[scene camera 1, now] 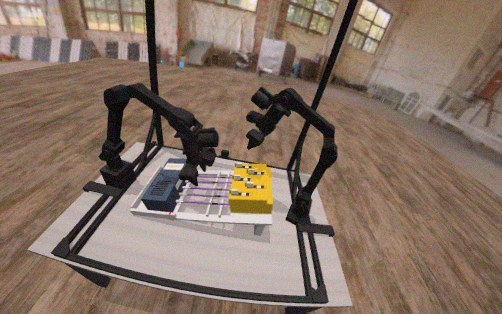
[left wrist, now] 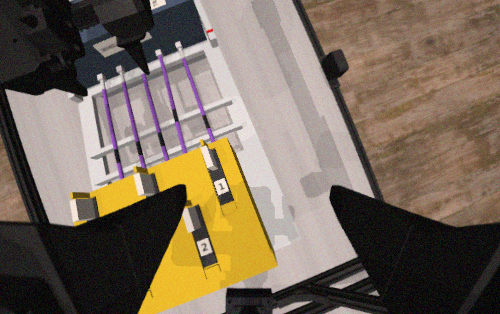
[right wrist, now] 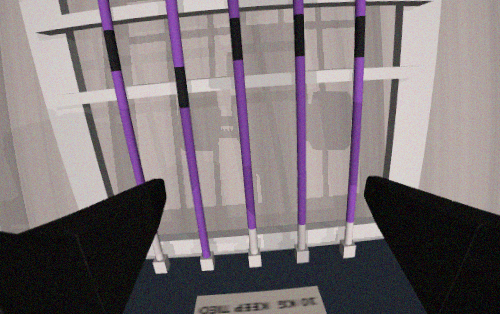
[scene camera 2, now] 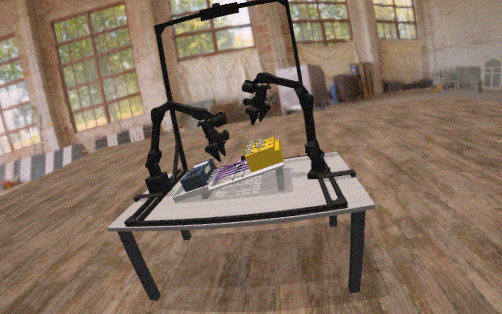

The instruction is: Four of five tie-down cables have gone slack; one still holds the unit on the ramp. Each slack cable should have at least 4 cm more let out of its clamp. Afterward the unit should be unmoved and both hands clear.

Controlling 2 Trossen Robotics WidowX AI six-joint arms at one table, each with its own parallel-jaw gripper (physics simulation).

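Note:
The dark blue unit (scene camera 1: 161, 192) (scene camera 2: 198, 176) (left wrist: 175, 30) (right wrist: 280, 278) sits at the low end of the white ramp (scene camera 1: 200, 218) (right wrist: 417, 100). Several purple cables with black bands run from it to the yellow clamp block (scene camera 1: 252, 205) (scene camera 2: 265, 160) (left wrist: 250, 245). In the right wrist view, the second cable from the left (right wrist: 192, 165) has its band nearer the unit than the others. Clamp 1 (left wrist: 218, 175) and clamp 2 (left wrist: 201, 232) show. My right gripper (scene camera 2: 220, 156) (right wrist: 266, 187) is open and empty above the cables' unit end. My left gripper (scene camera 2: 257, 121) (left wrist: 259, 191) is open and empty, high above the block.
A black frame (scene camera 1: 200, 289) (scene camera 2: 240, 219) runs around the white table (scene camera 1: 150, 245) (scene camera 2: 300, 202), with tall posts at the back. In the left wrist view, a red mark (left wrist: 210, 31) shows at the ramp's edge beside the unit. The right arm reaches over the unit.

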